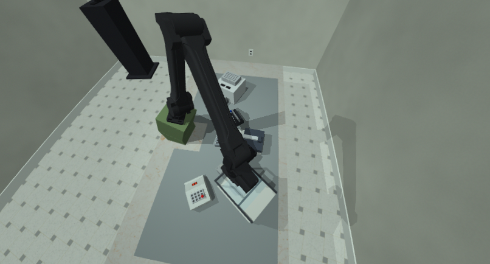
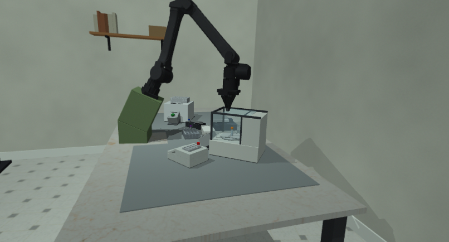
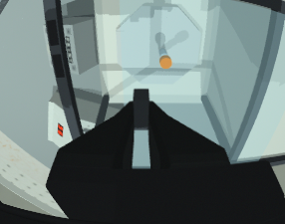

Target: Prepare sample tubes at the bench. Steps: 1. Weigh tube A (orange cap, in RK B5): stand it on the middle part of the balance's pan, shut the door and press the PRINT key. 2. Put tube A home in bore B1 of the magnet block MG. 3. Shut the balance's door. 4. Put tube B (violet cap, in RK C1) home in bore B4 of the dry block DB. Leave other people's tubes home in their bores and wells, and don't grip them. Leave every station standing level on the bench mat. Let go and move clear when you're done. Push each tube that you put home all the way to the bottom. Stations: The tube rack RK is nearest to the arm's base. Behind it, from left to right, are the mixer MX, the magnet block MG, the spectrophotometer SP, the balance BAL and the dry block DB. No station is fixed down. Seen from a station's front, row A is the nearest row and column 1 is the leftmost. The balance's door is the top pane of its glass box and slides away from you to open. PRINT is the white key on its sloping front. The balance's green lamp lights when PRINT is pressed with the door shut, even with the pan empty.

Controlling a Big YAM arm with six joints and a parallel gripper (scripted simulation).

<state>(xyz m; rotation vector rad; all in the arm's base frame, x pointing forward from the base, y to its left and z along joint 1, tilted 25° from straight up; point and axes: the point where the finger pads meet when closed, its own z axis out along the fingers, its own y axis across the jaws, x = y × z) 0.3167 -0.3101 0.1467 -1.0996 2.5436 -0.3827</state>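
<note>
Right now the balance pan is 140 mm below my hand, 20 mm to the right of it and 20 mm ahead of it. From my hand the other things lie so: balance door (20 mm to the right, 20 mm ahead, 10 mm below); red-capped tube (180 mm behind, 160 mm below, 70 mm to the right); dry block DB (220 mm behind, 190 mm below, 50 mm to the right).
</note>
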